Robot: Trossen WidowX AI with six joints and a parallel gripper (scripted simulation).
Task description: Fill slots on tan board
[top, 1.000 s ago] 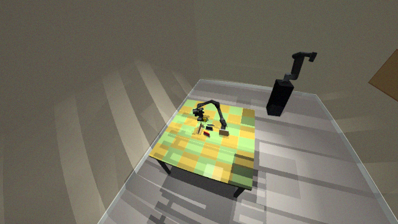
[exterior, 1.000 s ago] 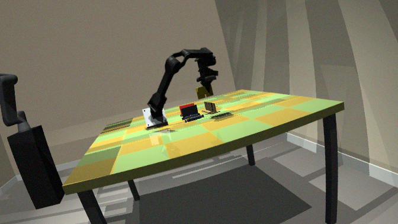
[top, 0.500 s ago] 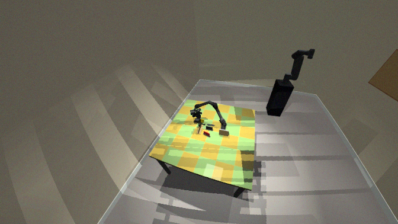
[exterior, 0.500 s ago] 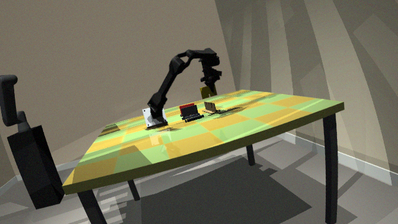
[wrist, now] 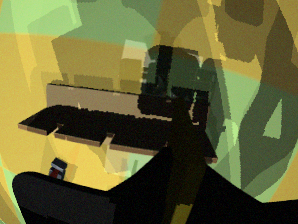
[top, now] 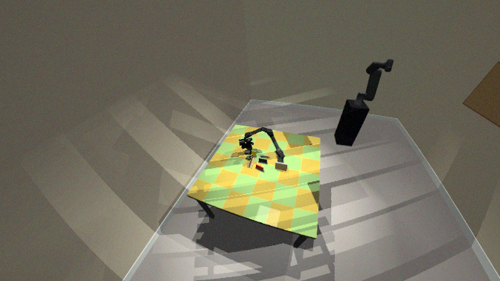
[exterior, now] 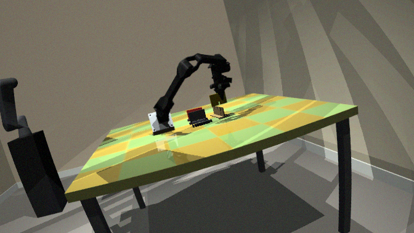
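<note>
Now: gripper tip 70 mm above the tan board, 50 mm to the right of it and 20 mm past it. The rest, counted from my gripper tip: yellow board: 20 mm behind; red board: 150 mm behind, 140 mm to the left, 70 mm below; nearly black board: 160 mm behind, 70 mm below, 30 mm to the left.
</note>
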